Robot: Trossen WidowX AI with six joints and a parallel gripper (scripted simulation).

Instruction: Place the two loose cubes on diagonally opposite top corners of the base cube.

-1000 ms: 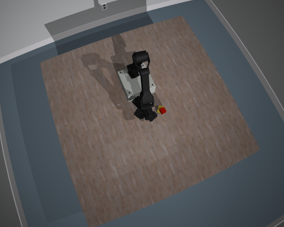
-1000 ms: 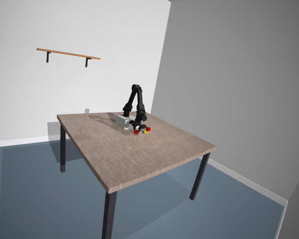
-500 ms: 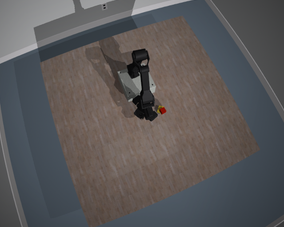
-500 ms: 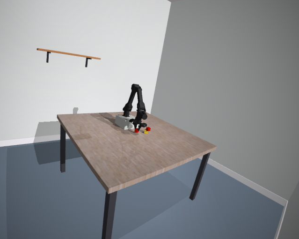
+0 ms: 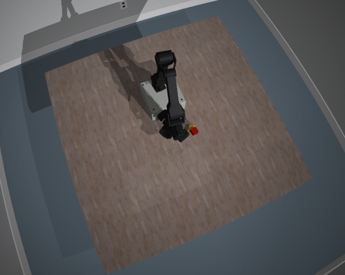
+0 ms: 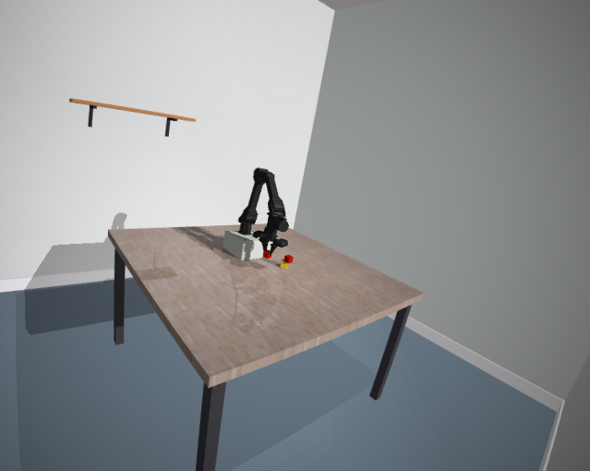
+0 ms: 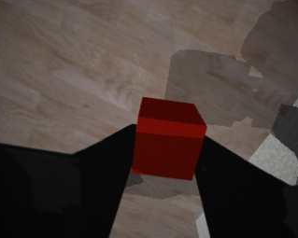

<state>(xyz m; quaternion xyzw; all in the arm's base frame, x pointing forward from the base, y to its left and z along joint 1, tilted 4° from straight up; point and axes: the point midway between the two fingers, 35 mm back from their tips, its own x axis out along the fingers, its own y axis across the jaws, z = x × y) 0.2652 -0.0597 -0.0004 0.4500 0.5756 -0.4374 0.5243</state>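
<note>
Right now the yellow cube is 30 mm ahead of my gripper tip, 110 mm to the left of it and 60 mm below it.
</note>
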